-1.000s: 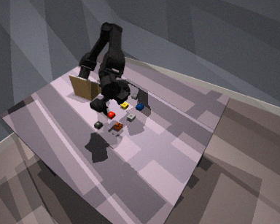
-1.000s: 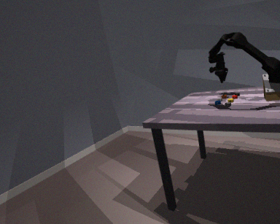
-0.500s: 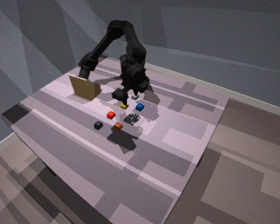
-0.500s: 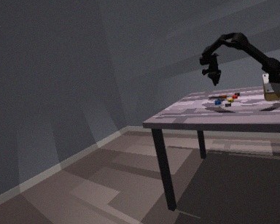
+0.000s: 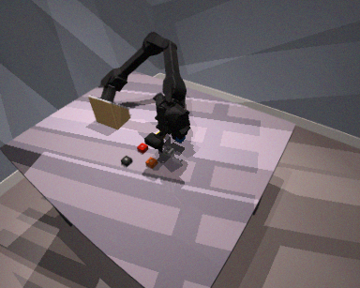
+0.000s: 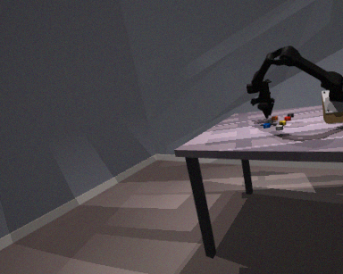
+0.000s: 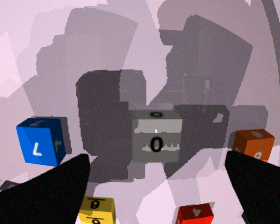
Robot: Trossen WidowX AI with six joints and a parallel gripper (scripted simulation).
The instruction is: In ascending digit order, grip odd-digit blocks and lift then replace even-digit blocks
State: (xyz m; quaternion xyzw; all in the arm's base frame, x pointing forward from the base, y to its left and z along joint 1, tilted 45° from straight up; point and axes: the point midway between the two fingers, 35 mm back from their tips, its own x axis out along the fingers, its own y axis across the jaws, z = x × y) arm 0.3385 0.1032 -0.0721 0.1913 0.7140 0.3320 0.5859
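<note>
Now: gripper tip 3 cm above the white block. Round my gripper tip: orange block 1 cm behind, 9 cm to the right, 3 cm below; yellow block 9 cm behind, 4 cm to the left, 3 cm below; blue block 2 cm behind, 9 cm to the left, 3 cm below.
</note>
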